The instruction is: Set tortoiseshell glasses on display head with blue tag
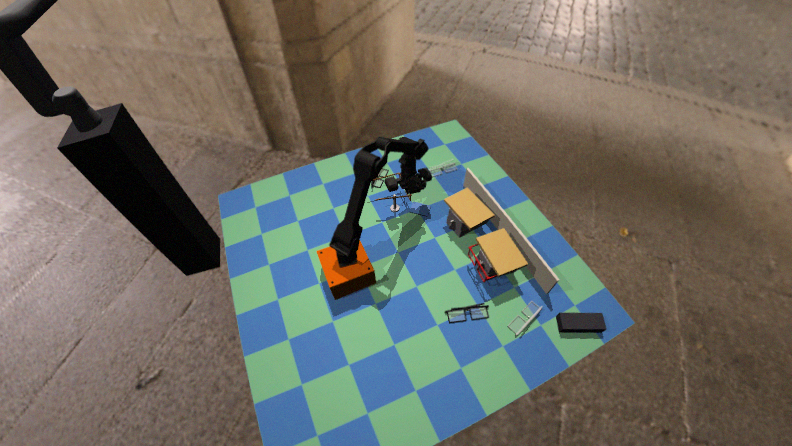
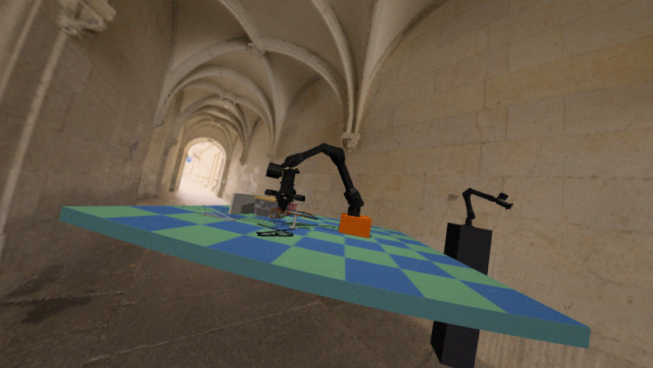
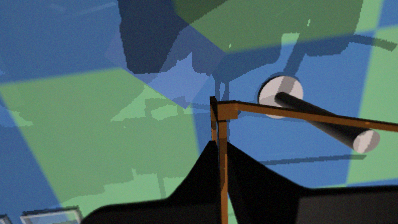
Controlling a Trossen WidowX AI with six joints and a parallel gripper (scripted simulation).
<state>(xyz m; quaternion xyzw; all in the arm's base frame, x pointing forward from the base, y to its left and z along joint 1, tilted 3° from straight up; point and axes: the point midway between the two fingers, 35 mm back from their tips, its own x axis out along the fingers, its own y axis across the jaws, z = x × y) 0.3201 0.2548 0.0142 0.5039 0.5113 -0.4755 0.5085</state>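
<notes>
The small grey peg is 70 mm behind my gripper tip, 30 mm below it and 20 mm to the right of it. The rest, counted from my gripper tip: black case 730 mm to the right, 390 mm ahead, 40 mm below; then grey wall panel 310 mm ahead, 290 mm to the right.
</notes>
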